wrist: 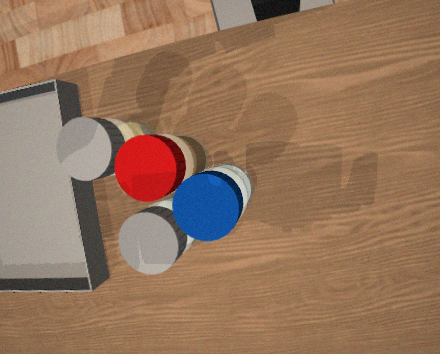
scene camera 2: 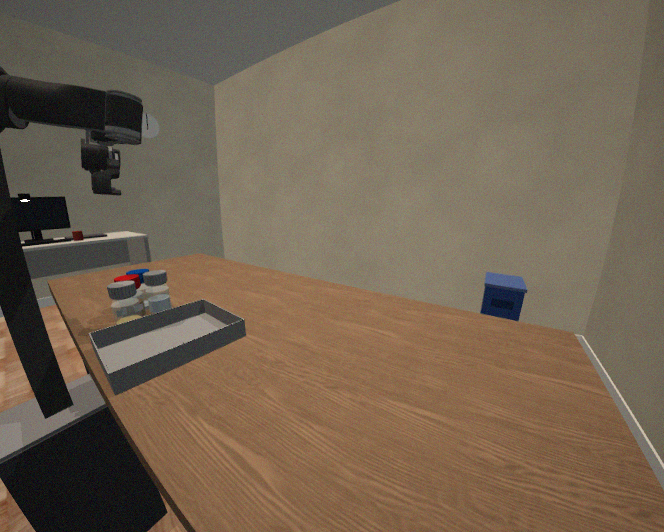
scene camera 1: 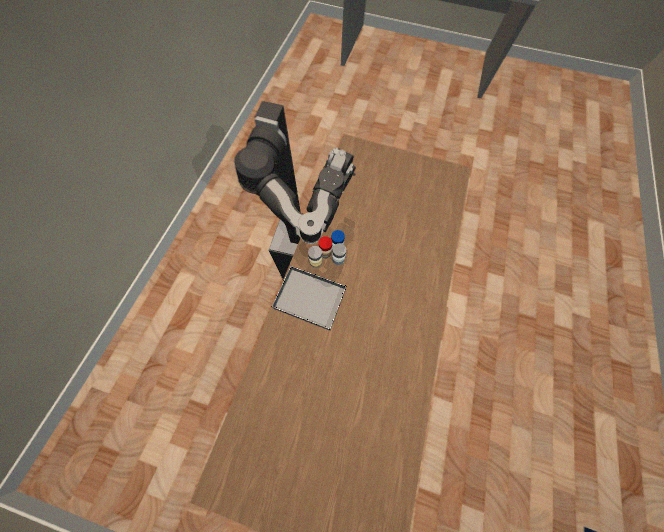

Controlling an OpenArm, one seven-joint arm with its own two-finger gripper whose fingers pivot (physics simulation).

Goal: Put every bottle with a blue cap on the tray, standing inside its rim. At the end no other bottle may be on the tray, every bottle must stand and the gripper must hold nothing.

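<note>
A blue-capped bottle (scene camera 1: 338, 237) (scene camera 2: 137, 273) (wrist: 207, 206) stands on the table, close beside a red-capped bottle (scene camera 1: 325, 243) (scene camera 2: 126, 280) (wrist: 147, 168). Two grey-capped bottles stand with them: one with a yellow label (scene camera 1: 315, 254) (scene camera 2: 121, 290) (wrist: 86, 149) near the table edge, and one with a pale blue label (scene camera 1: 339, 253) (scene camera 2: 155, 277) (wrist: 151, 241). The bottles are tightly grouped beside the tray (scene camera 1: 310, 299) (scene camera 2: 177, 355) (wrist: 30, 200), which holds no bottle. My gripper (scene camera 2: 107, 190) points down, open and empty, high above the table; its fingers are out of the wrist view.
The arm's black post (scene camera 2: 27, 326) and pale base plate (scene camera 1: 283, 239) are at the table edge, near the bottles and tray. A desk with a monitor (scene camera 2: 44, 213) and a blue bin (scene camera 2: 502, 299) stand beyond the table (scene camera 1: 354, 399) (scene camera 2: 387, 399).
</note>
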